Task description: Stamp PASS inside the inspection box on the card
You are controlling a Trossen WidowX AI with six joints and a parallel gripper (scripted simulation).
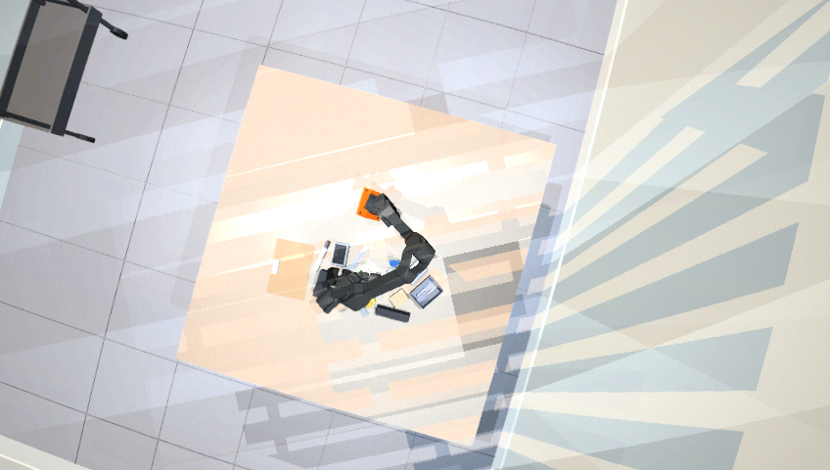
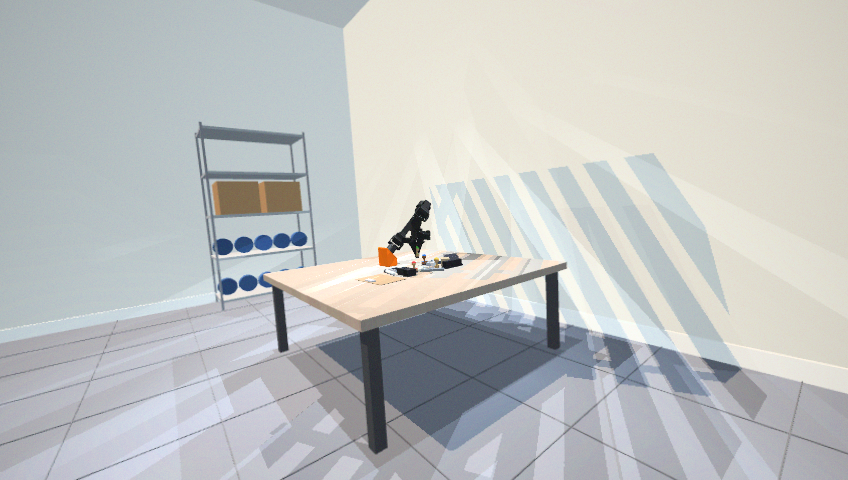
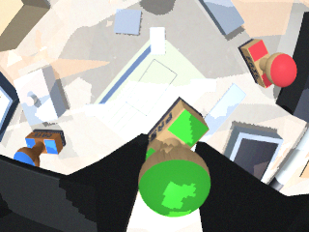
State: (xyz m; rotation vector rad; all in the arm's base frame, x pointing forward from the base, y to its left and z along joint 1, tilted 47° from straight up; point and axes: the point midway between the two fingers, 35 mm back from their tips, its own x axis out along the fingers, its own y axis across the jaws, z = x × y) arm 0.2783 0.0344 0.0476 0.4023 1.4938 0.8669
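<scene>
My gripper tip is now 10 mm past the card, 20 mm to the right of it and 90 mm above it. Round my gripper tip: dark block 100 mm ahead, 130 mm to the right, 70 mm below; then ink pad 40 mm behind, 120 mm to the right, 90 mm below; then pass stamp right at my gripper tip.
</scene>
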